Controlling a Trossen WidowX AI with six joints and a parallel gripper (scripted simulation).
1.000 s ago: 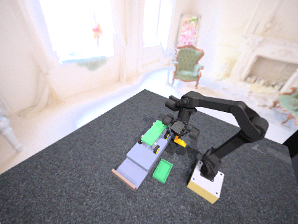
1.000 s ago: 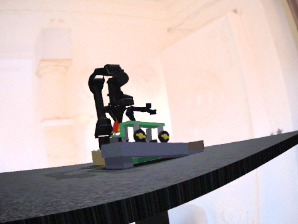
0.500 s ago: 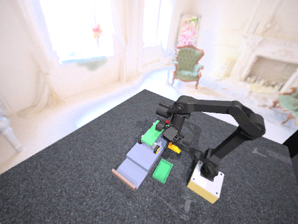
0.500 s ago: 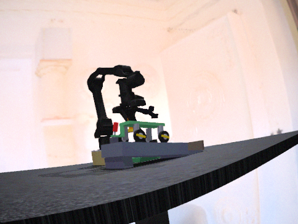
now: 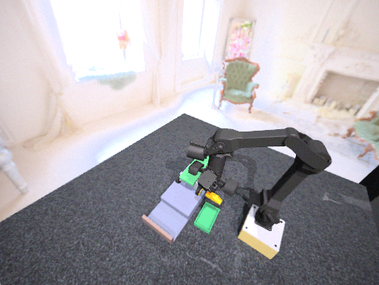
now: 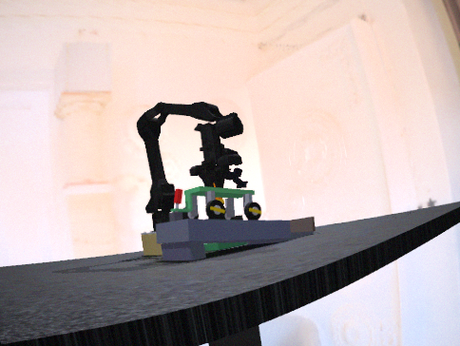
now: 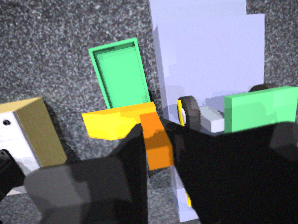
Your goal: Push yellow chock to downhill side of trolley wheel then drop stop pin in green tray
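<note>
My gripper tip is 21 cm to the left of the red-headed stop pin, 7 cm short of it and 2 cm above it. From my gripper tip the other things lie so: green trolley: 10 cm to the right, 10 cm ahead, 4 cm below; yellow chock: 2 cm behind, 1 cm below; green tray: 17 cm below, 2 cm to the left, 2 cm behind.
</note>
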